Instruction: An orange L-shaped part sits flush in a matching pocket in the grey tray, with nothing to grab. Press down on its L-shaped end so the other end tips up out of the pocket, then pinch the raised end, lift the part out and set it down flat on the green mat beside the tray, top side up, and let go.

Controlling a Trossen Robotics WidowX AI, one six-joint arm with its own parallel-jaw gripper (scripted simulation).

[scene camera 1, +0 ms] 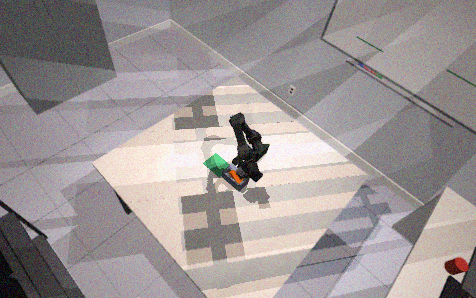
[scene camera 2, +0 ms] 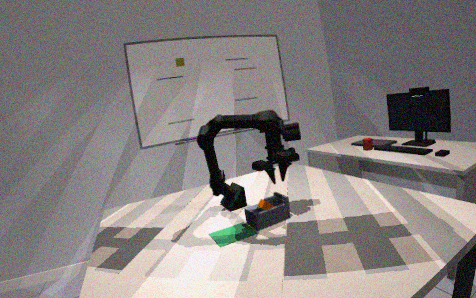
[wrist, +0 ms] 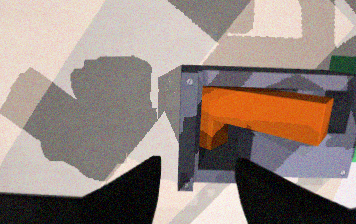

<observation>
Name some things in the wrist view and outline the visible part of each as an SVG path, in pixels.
My gripper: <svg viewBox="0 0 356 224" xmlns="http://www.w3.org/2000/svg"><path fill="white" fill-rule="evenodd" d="M237 159L235 171L236 187L248 224L356 224L356 207L347 208L329 198L326 199L246 158ZM161 156L151 156L121 176L82 197L0 192L0 224L152 224L159 197Z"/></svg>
An orange L-shaped part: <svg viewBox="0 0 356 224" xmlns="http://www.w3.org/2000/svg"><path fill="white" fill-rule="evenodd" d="M203 86L200 147L213 150L226 143L228 140L229 124L318 146L327 135L332 113L333 97L256 87Z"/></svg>
</observation>
